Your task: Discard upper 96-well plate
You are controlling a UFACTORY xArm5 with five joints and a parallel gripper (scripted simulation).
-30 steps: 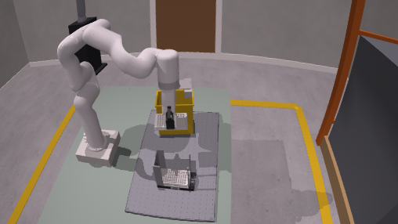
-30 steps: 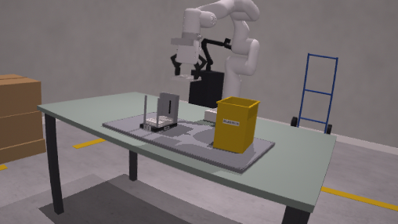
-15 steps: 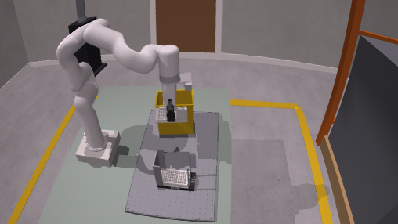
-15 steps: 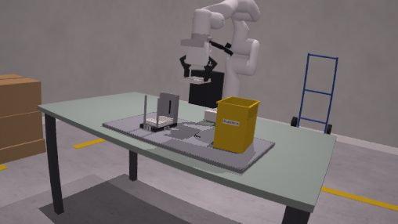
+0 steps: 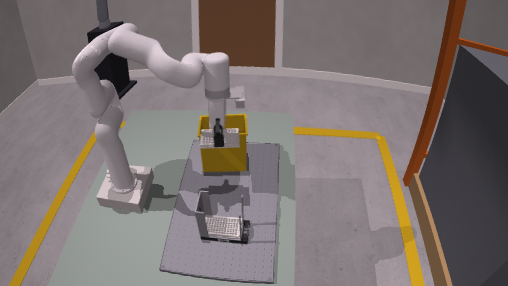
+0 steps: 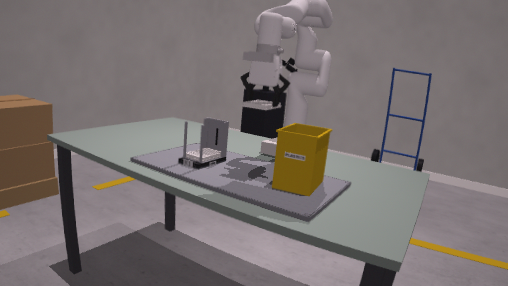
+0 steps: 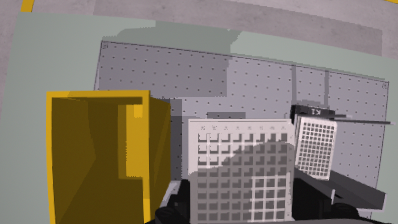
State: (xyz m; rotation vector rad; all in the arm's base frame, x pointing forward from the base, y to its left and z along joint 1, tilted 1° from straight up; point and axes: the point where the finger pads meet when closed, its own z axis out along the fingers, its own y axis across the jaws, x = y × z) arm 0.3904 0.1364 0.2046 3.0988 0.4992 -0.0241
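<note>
The yellow plastics bin lies 16 cm below my hand, 15 cm to the left of it and 4 cm behind it. From my hand the other things lie so: grey back panel 21 cm to the right, 16 cm below, 1 cm behind; then thin upright post 22 cm to the right, 16 cm below, 13 cm ahead.
</note>
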